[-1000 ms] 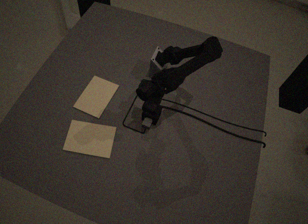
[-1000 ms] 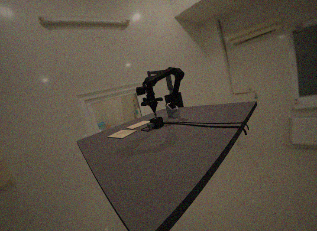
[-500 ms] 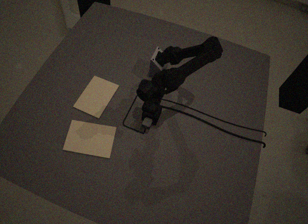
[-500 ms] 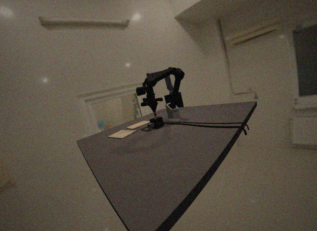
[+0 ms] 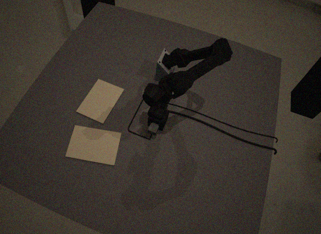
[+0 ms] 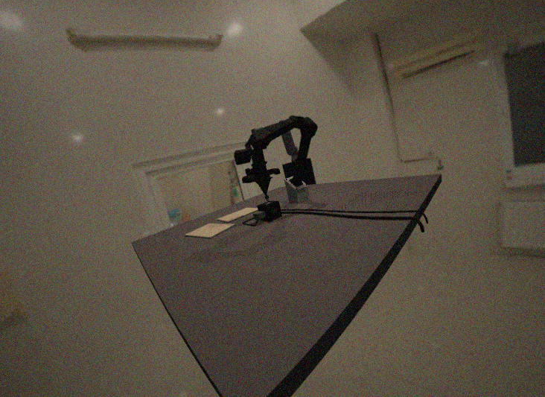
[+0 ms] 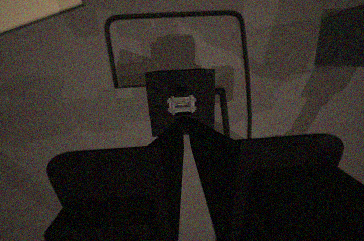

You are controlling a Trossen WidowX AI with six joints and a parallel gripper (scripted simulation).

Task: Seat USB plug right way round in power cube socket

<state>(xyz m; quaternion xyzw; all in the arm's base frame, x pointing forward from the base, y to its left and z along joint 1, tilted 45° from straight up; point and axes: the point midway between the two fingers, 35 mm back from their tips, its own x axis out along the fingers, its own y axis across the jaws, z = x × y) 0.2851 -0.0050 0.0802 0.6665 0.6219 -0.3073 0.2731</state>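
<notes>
The USB socket lies 60 mm below my gripper tip. The rest, counted from my gripper tip: USB plug: 20 mm below.
</notes>
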